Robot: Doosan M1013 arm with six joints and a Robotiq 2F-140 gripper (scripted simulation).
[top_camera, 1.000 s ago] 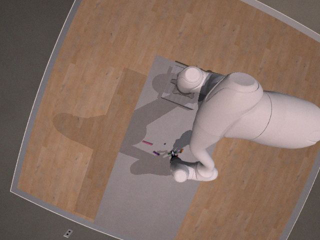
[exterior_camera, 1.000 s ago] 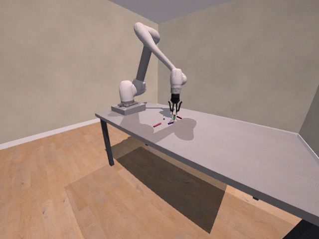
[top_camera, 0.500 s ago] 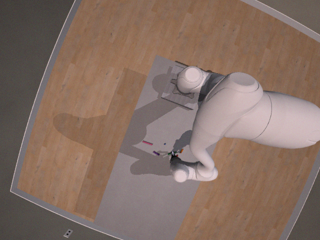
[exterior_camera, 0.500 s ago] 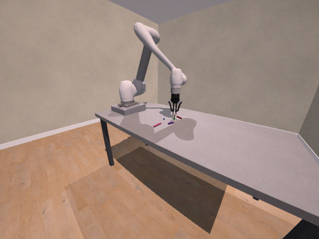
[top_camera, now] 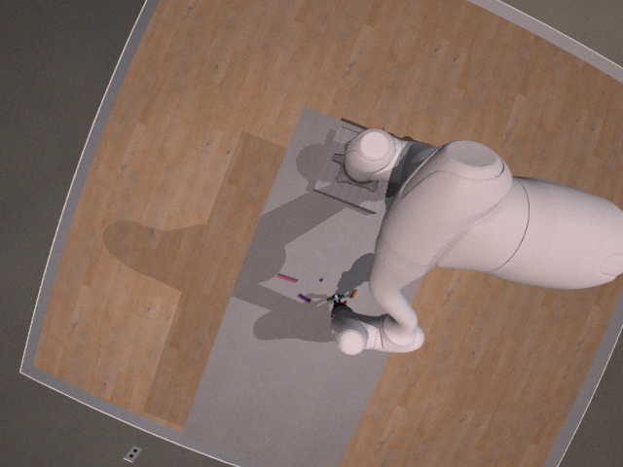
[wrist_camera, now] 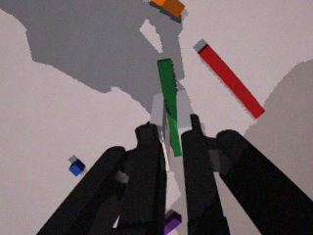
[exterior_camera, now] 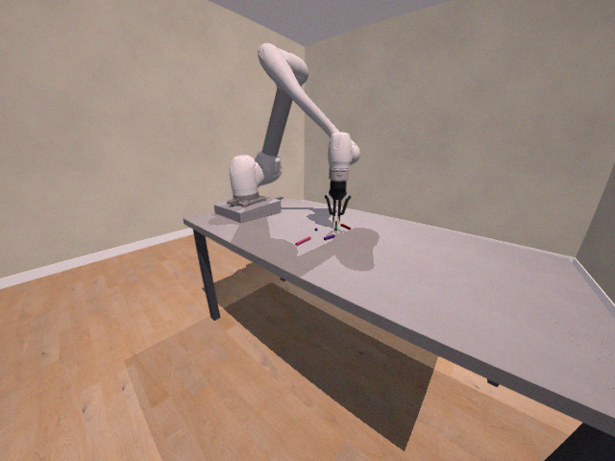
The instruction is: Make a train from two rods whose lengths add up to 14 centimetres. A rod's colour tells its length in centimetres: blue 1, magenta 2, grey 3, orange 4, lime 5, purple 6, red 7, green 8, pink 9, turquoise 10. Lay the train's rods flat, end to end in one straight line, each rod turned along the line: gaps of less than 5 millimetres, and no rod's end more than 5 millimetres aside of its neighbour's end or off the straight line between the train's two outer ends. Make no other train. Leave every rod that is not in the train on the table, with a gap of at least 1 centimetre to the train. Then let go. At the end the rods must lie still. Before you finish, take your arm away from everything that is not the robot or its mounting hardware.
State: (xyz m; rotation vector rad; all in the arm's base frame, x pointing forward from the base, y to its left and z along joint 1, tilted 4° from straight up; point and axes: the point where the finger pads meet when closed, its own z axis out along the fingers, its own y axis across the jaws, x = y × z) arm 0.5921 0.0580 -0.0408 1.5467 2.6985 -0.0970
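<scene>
Right now my hand is 3 cm above the green rod. Round my hand: orange rod (8 cm to the left, 4 cm behind, 3 cm below); red rod (4 cm to the left, 4 cm ahead, 3 cm below); small blue rod (9 cm to the right, 6 cm behind, 3 cm below).
</scene>
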